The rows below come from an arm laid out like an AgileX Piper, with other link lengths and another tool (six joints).
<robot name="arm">
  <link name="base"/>
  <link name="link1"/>
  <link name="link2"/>
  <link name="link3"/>
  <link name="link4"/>
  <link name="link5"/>
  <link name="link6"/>
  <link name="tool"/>
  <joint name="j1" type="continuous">
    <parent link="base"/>
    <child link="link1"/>
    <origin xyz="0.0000 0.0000 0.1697" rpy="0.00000 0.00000 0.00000"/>
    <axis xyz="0 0 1"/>
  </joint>
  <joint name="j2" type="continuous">
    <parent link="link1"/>
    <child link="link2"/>
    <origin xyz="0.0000 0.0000 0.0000" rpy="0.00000 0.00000 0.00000"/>
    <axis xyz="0 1 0"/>
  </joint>
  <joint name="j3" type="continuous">
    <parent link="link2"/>
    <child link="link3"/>
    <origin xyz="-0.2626 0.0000 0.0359" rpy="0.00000 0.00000 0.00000"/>
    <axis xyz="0 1 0"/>
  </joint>
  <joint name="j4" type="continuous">
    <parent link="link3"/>
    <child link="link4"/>
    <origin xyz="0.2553 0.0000 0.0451" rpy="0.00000 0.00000 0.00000"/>
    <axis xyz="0.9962 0 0.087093"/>
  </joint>
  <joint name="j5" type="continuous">
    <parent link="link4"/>
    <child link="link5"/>
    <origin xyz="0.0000 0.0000 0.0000" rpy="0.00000 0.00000 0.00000"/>
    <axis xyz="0 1 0"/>
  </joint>
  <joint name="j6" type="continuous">
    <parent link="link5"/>
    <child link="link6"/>
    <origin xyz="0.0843 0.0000 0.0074" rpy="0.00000 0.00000 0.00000"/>
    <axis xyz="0.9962 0 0.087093"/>
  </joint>
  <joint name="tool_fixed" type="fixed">
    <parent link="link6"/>
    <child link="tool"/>
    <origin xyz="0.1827 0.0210 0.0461" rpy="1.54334 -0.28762 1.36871"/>
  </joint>
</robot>
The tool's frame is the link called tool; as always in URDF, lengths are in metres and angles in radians. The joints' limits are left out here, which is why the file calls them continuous.
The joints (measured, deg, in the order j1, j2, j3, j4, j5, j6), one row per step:
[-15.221, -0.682, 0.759, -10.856, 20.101, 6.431]
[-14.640, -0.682, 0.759, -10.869, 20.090, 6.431]
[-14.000, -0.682, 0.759, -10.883, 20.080, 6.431]
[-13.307, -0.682, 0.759, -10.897, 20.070, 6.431]
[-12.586, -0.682, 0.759, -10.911, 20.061, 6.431]
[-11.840, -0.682, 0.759, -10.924, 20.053, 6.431]
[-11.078, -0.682, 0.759, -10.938, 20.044, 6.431]
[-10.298, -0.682, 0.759, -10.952, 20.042, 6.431]
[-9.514, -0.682, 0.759, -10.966, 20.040, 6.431]
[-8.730, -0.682, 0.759, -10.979, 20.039, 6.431]
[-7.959, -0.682, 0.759, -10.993, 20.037, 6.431]
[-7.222, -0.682, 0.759, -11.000, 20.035, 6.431]
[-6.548, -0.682, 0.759, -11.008, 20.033, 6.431]
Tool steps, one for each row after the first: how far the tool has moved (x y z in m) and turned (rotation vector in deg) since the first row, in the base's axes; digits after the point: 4 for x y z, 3 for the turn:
[0.0006, 0.0026, 0.0000, -0.015, -0.007, 0.582]
[0.0013, 0.0054, 0.0001, -0.032, -0.013, 1.223]
[0.0020, 0.0085, 0.0001, -0.048, -0.019, 1.916]
[0.0027, 0.0117, 0.0002, -0.063, -0.025, 2.638]
[0.0033, 0.0151, 0.0002, -0.078, -0.030, 3.384]
[0.0040, 0.0185, 0.0003, -0.093, -0.036, 4.147]
[0.0046, 0.0220, 0.0003, -0.107, -0.035, 4.926]
[0.0051, 0.0255, 0.0003, -0.121, -0.035, 5.709]
[0.0056, 0.0291, 0.0003, -0.134, -0.034, 6.492]
[0.0060, 0.0326, 0.0003, -0.147, -0.034, 7.262]
[0.0064, 0.0359, 0.0003, -0.155, -0.035, 7.999]
[0.0067, 0.0390, 0.0003, -0.163, -0.037, 8.673]

